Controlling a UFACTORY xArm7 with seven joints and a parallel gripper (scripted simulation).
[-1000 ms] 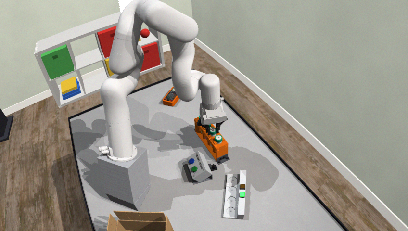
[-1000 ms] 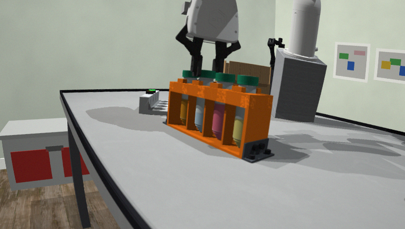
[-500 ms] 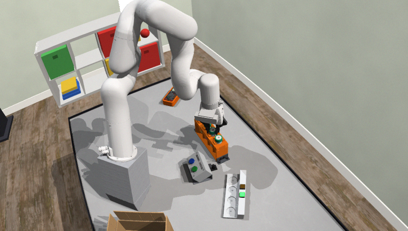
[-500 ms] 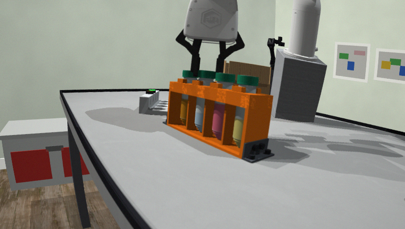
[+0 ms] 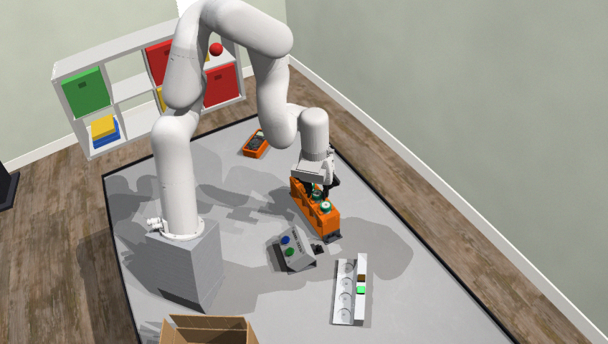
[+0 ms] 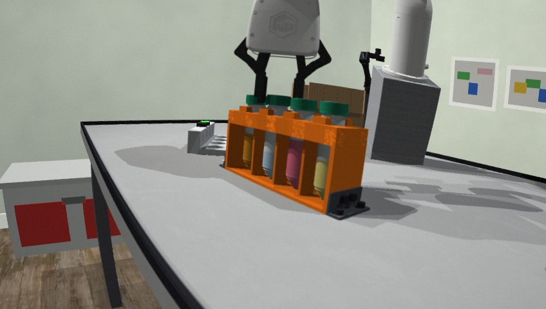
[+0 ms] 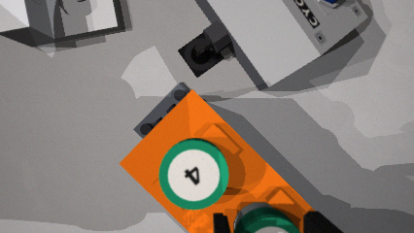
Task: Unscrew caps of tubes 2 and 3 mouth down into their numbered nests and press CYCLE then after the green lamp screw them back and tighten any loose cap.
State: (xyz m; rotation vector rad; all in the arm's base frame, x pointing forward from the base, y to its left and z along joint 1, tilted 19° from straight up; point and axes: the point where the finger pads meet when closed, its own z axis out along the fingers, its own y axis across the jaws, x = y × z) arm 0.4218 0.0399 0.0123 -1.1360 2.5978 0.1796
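Right now the tube 3 threaded neck is 1 cm below my hand. Also, from my hand: cap 4: 5 cm to the right, 2 cm below; then cap 2: 5 cm to the left, 2 cm below; then cap 3: 1 cm below.
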